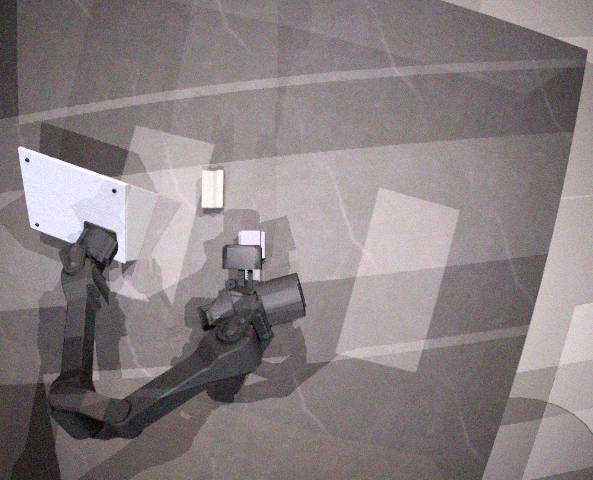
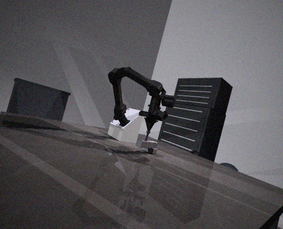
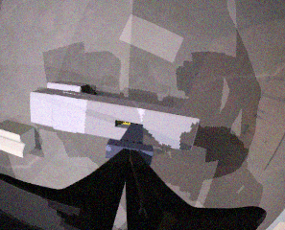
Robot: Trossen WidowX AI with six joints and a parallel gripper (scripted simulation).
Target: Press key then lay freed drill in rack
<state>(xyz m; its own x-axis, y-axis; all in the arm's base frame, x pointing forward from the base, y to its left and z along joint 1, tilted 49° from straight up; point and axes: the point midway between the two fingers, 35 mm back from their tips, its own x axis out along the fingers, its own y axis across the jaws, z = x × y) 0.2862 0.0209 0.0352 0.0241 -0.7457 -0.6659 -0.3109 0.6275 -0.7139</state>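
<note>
Now: gripper tip 3 cm above the blue-grey key. Round my gripper tip: drill: 8 cm below, 5 cm to the left, 2 cm behind; beige rack: 16 cm to the left, 13 cm behind, 11 cm below.
</note>
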